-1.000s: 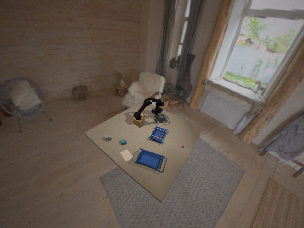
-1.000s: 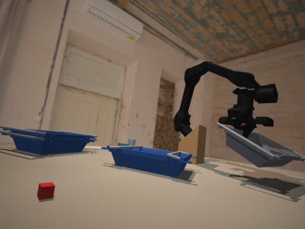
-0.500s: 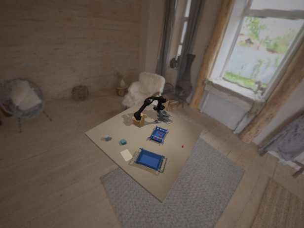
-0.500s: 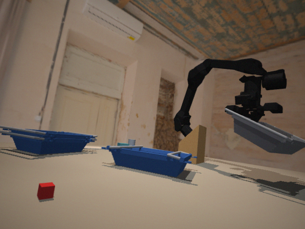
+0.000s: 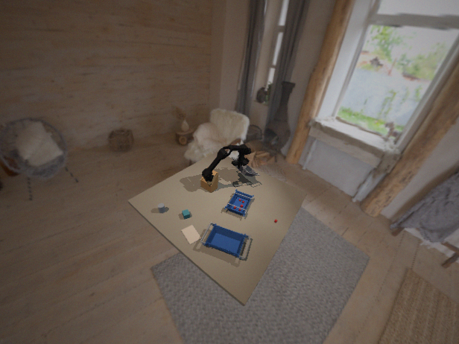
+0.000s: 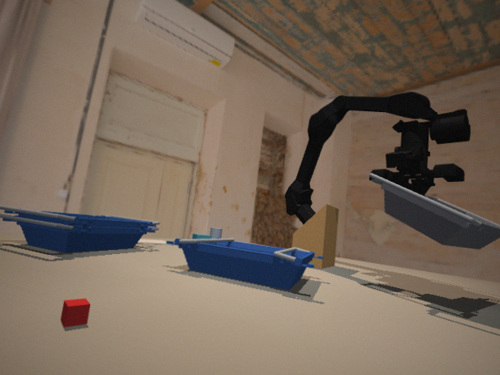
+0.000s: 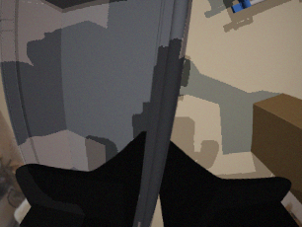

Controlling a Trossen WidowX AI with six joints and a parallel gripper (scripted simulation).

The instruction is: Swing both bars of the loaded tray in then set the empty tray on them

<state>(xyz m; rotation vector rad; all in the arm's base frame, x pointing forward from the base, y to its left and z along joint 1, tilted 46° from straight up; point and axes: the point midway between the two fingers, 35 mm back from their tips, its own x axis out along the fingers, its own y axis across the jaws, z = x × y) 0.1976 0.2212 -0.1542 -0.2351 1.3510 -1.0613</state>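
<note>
The grey tray is 70 mm to the left of my gripper tip and 40 mm ahead of it. The rest, counted from my gripper tip: cream card: 800 mm to the right, 170 mm below; then red cube: 540 mm ahead, 310 mm to the right, 170 mm below; then teal cube: 680 mm to the right, 150 mm below, 150 mm behind.
</note>
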